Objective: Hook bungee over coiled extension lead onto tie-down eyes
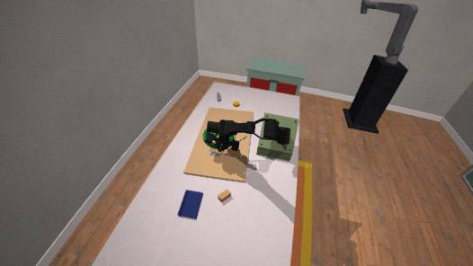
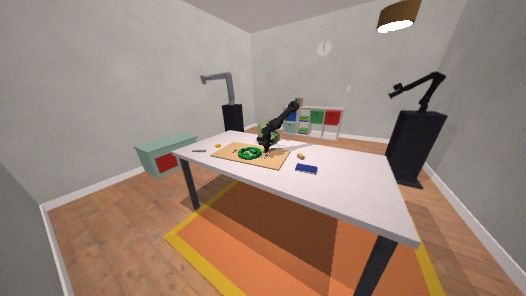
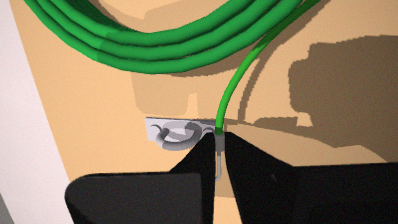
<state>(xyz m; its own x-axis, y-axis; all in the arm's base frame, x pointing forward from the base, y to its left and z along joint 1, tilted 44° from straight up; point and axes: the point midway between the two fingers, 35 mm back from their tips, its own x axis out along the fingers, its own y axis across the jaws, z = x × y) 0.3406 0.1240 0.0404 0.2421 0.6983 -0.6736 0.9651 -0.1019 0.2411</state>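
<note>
My hand is 14 cm to the left of the green extension lead, 5 cm short of it and 4 cm above it. Also, from my hand: yellow disc 54 cm to the right, 6 cm below, 3 cm ahead; then tan block 26 cm to the left, 9 cm behind, 6 cm below.
</note>
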